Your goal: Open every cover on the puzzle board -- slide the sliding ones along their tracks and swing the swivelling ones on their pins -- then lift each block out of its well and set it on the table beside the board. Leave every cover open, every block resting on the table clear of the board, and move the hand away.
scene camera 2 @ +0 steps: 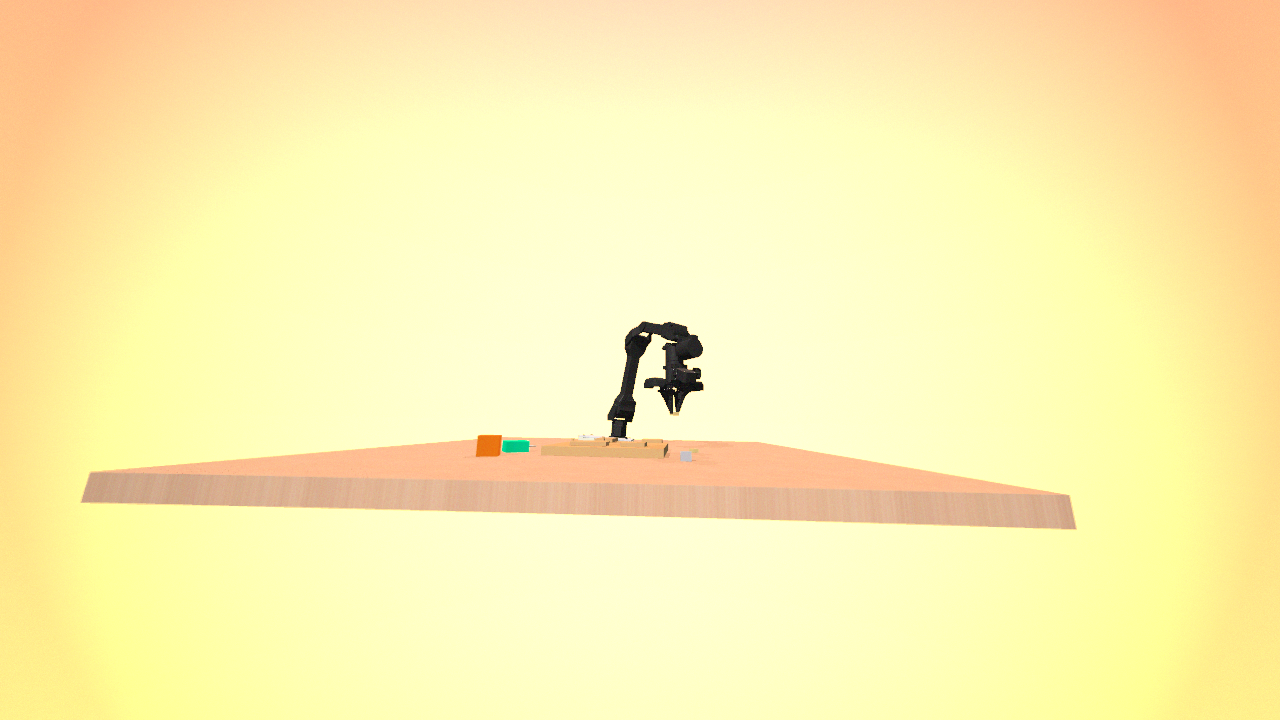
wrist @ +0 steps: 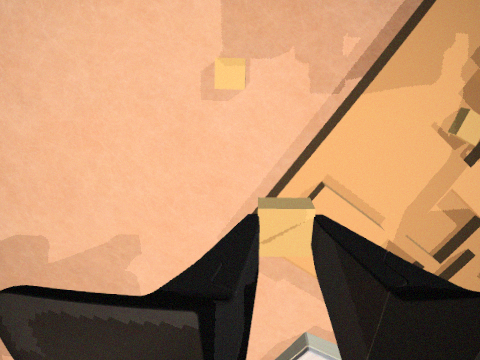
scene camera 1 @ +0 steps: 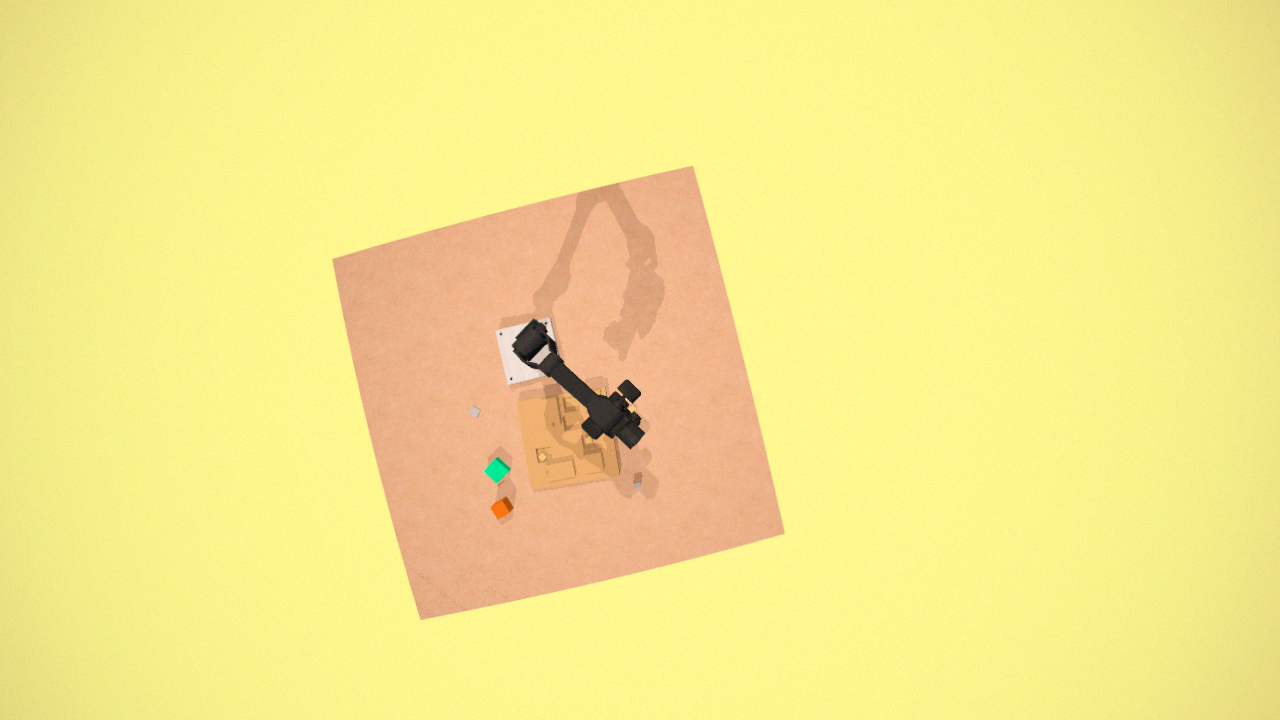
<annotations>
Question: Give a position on a tan puzzle board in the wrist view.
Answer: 387,149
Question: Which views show my gripper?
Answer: Scene camera 2, the wrist view and scene camera 1: all of them.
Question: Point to a tan puzzle board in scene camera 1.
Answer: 566,442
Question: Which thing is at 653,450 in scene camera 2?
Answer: A tan puzzle board.
</annotations>
